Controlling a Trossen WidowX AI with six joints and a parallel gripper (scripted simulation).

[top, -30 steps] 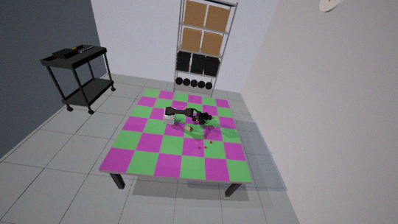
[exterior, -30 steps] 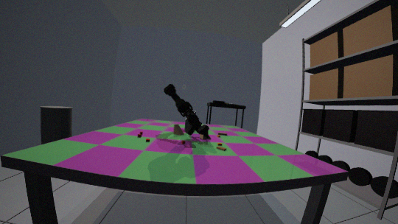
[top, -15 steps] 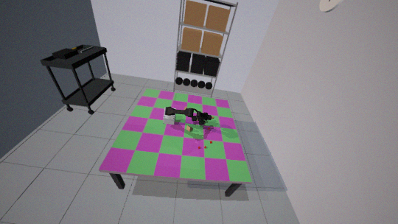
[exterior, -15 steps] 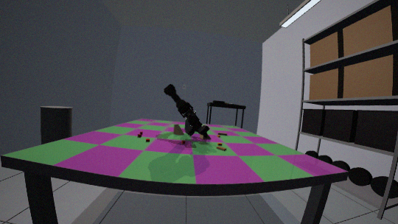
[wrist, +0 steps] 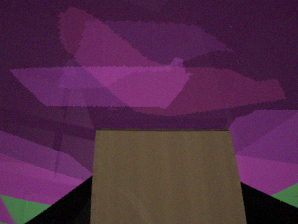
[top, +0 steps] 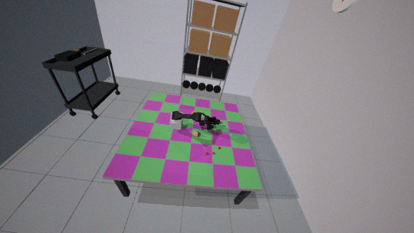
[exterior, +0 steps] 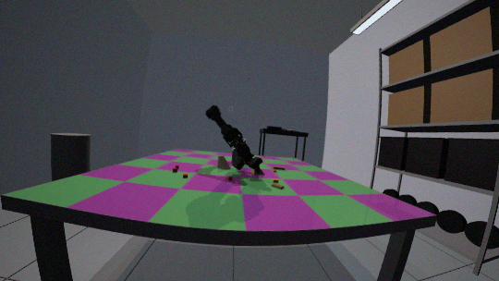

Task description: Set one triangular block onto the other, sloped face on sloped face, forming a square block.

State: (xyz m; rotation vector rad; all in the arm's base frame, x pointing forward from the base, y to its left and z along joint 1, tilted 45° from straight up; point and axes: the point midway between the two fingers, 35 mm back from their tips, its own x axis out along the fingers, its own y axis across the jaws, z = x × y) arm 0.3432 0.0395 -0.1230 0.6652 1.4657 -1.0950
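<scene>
Right now my gripper tip is 10 mm to the left of the triangular block and 10 mm below it.
</scene>
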